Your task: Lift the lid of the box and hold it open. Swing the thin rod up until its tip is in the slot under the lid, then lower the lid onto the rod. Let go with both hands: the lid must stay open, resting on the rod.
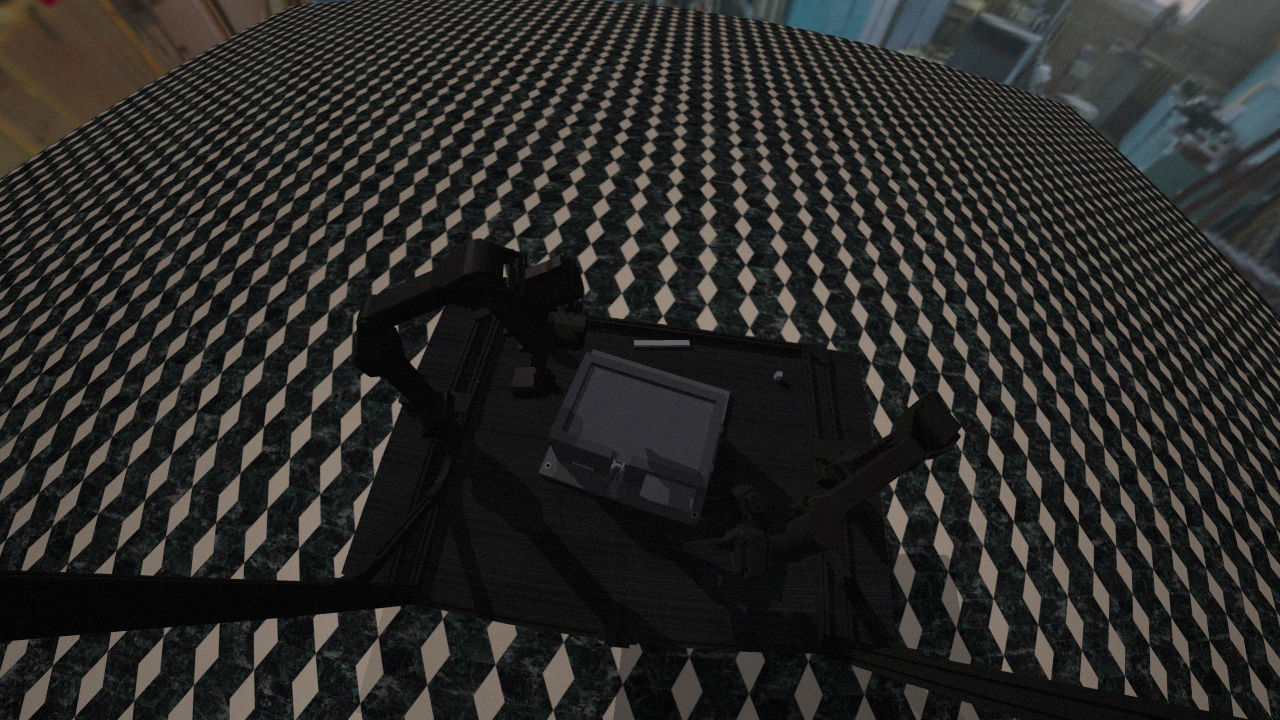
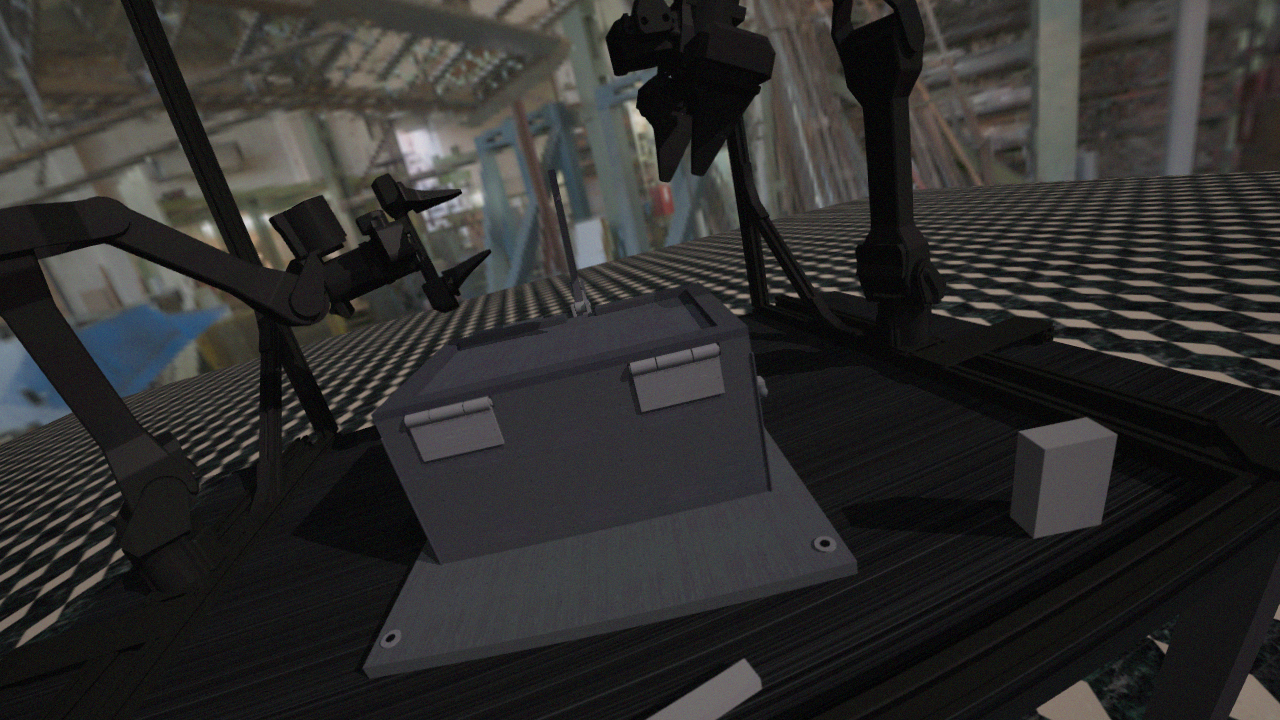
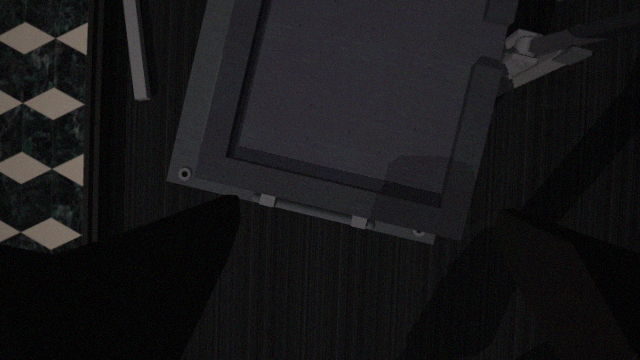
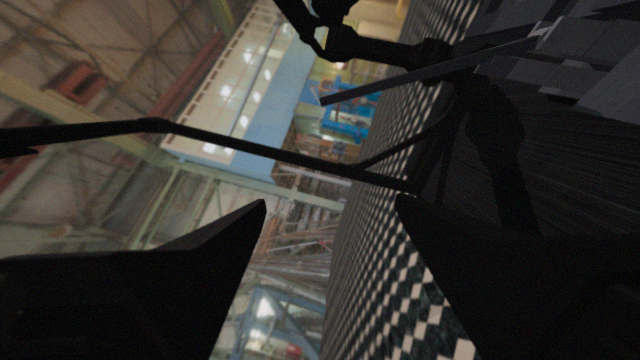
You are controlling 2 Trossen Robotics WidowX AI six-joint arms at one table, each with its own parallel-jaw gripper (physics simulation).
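Frame: origin at the left arm's base, x ahead, y left, z up, level; millimetres.
Seen in the pictures: left gripper, between the fingertips: [image 1: 566, 370] [image 2: 679, 179] [image 3: 366, 214]; right gripper, between the fingertips: [image 1: 674, 541] [image 2: 476, 221] [image 4: 330, 202]; left arm's base, origin of its link: [image 1: 447, 430] [image 2: 905, 341] [image 4: 464, 72]; right arm's base, origin of its link: [image 1: 828, 478] [image 2: 191, 575].
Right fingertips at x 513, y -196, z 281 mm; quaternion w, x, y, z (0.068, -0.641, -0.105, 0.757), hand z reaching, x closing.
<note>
Offsets run from my right fingertips to a thing's top centre. "*": to the spot under its first point.
The grey box [image 2: 581, 465] has its framed lid {65 mm back, 237 mm left, 136 mm down} [image 1: 640, 416] [image 2: 581, 344] [image 3: 350, 100] down. The thin dark rod [image 2: 563, 219] [image 4: 425, 69] stands nearly upright from a pale pivot {* 97 mm back, 129 mm left, 112 mm down} [image 1: 617, 466] [image 2: 580, 308] at the side opposite the hinges; its free tip is in the air. My left gripper [image 2: 682, 176] [image 3: 366, 214] is open and empty, pointing down high beside the box's handle side. My right gripper [image 1: 713, 517] [image 2: 474, 222] [image 4: 330, 202] is open and empty, level in the air near the rod but apart from it. The slot under the lid is hidden.
Two hinges [image 2: 454, 428] [image 2: 677, 377] join the lid at the back. A pale block {360 mm back, 505 mm left, 224 mm down} [image 2: 1065, 479] stands beside the base plate {* 37 mm back, 393 mm left, 288 mm down} [image 2: 608, 573]. A pale bar {29 mm back, 522 mm left, 290 mm down} [image 1: 661, 342] [image 2: 711, 694] [image 3: 136, 50] lies behind the box. A small pale piece {289 mm ahead, 465 mm left, 275 mm down} [image 1: 777, 376] lies on the table.
</note>
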